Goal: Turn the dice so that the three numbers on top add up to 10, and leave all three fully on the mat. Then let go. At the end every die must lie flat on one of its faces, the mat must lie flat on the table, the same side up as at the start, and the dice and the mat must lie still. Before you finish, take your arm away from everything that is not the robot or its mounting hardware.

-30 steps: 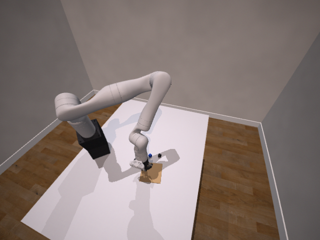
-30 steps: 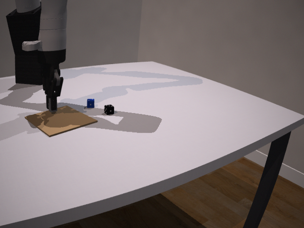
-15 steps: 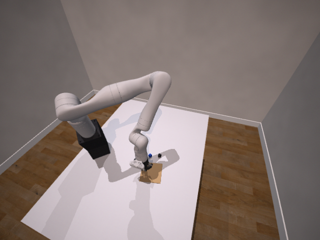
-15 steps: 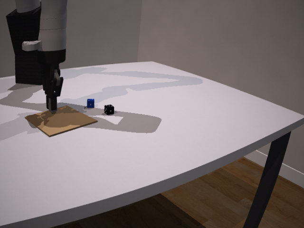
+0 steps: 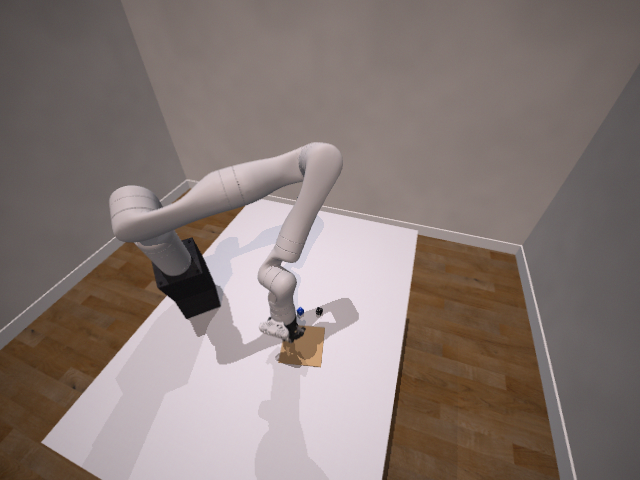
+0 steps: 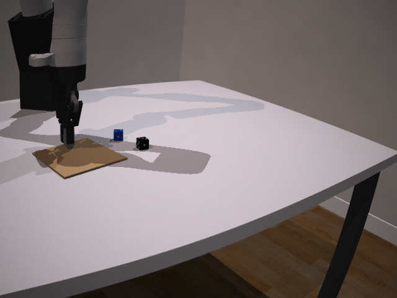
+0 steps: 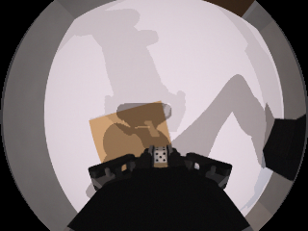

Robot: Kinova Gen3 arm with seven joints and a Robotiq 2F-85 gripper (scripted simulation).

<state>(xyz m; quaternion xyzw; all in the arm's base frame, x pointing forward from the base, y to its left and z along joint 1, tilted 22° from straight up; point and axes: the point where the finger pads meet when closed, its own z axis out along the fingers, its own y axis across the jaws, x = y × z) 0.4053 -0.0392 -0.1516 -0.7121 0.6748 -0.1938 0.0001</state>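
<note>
Now: hand 1 cm above the white die. From my hand the other things lie so: blue die: 12 cm to the left, 2 cm below; then tan mat: 5 cm ahead, 3 cm below; then black die: 14 cm to the left, 6 cm ahead, 2 cm below.
</note>
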